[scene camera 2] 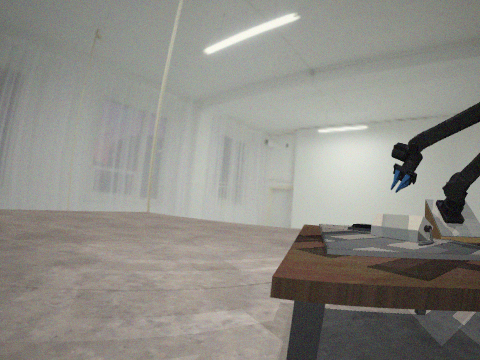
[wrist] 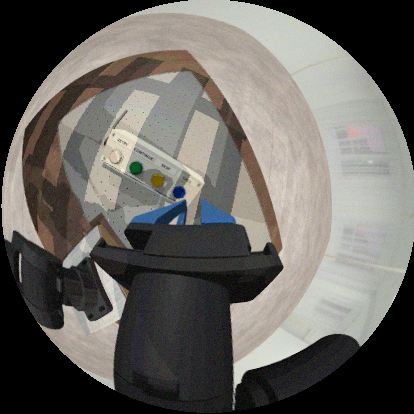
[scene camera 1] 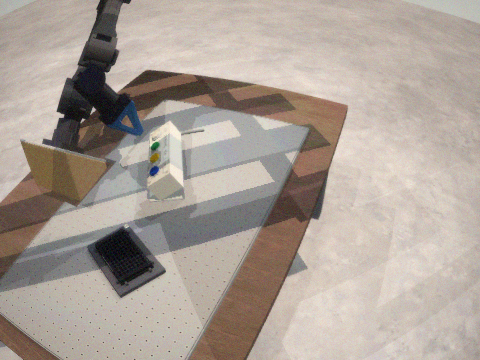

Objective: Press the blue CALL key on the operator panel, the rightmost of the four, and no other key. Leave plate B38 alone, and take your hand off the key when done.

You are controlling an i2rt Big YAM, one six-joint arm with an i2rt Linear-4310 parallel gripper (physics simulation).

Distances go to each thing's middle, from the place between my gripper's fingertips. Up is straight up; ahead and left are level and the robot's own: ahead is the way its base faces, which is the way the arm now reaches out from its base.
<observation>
My gripper is now 210 mm to the left of the black grid tray [scene camera 1: 123,257], 160 mm above it and 40 mm short of it.
</observation>
